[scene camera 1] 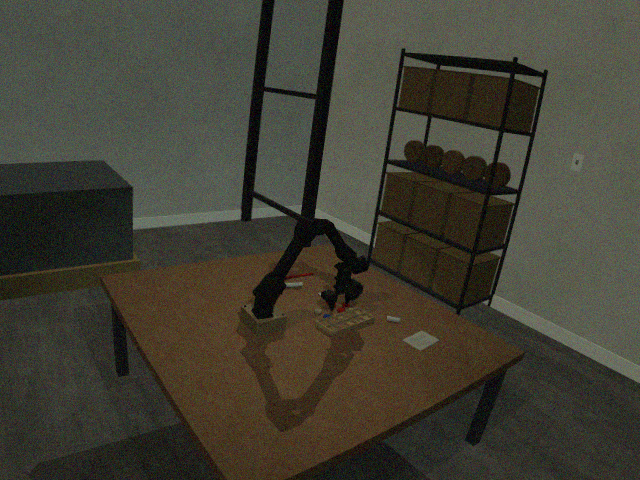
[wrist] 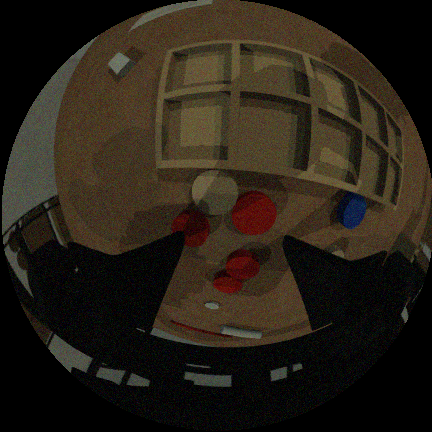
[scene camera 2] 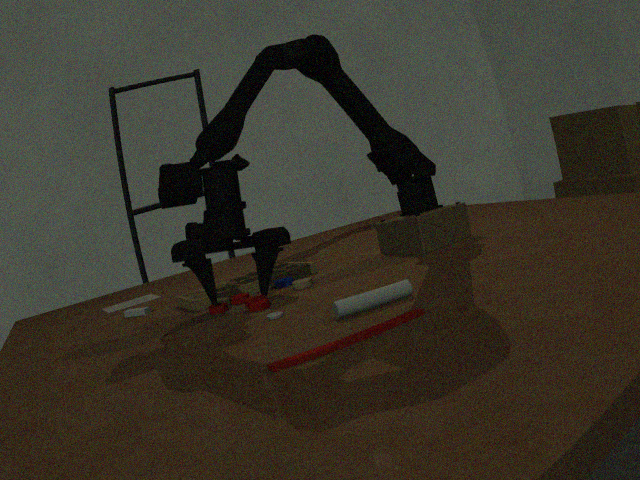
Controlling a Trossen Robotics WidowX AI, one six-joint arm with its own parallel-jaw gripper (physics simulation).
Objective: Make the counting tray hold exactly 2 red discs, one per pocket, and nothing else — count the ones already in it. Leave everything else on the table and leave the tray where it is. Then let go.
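The tray [scene camera 1: 330,328] [wrist: 200,164] is a pale wooden grid in two rows; its pockets look empty in the wrist view. Several red discs lie on the table outside it: one red disc [wrist: 254,212] near the tray wall, another [wrist: 194,231] at the left fingertip, and two more, one [wrist: 242,265] and one [wrist: 227,283], close together or overlapping. A cream disc [wrist: 215,192] lies at the tray wall, and a blue disc [wrist: 352,210] [scene camera 2: 283,282] further right. My gripper [scene camera 1: 339,305] [scene camera 2: 239,299] [wrist: 234,238] is open and empty, low over the red discs beside the tray.
A pale disc [wrist: 338,253] is partly hidden by the right finger. A small white disc [scene camera 2: 274,315] [wrist: 212,305], a white cylinder [scene camera 2: 373,298] [scene camera 1: 294,284] and a red stick [scene camera 2: 346,341] lie behind. A white block [scene camera 1: 393,318] [wrist: 120,63] and white sheet [scene camera 1: 421,339] lie past the tray.
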